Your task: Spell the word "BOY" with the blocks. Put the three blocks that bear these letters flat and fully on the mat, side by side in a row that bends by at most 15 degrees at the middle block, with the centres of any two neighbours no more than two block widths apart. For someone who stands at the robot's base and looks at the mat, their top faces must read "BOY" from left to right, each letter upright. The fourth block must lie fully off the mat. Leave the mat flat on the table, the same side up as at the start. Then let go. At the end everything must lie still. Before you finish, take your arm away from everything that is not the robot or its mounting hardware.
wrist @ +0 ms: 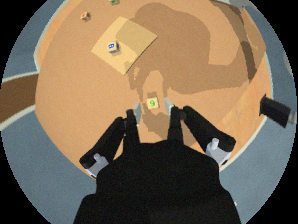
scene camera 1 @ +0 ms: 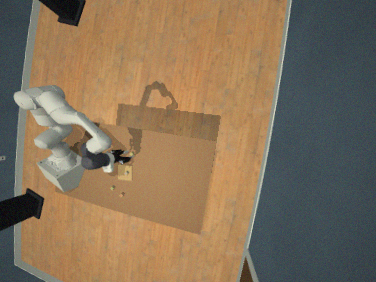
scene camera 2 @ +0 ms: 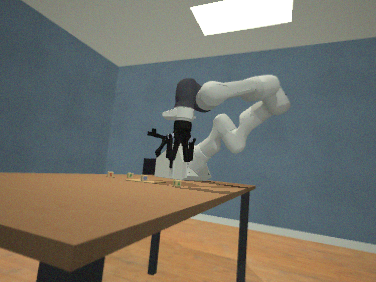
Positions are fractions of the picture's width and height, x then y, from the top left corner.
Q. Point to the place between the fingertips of the gripper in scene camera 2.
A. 0.47, 0.63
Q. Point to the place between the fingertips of the gripper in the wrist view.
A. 0.51, 0.47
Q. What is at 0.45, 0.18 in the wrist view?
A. A light tan mat.
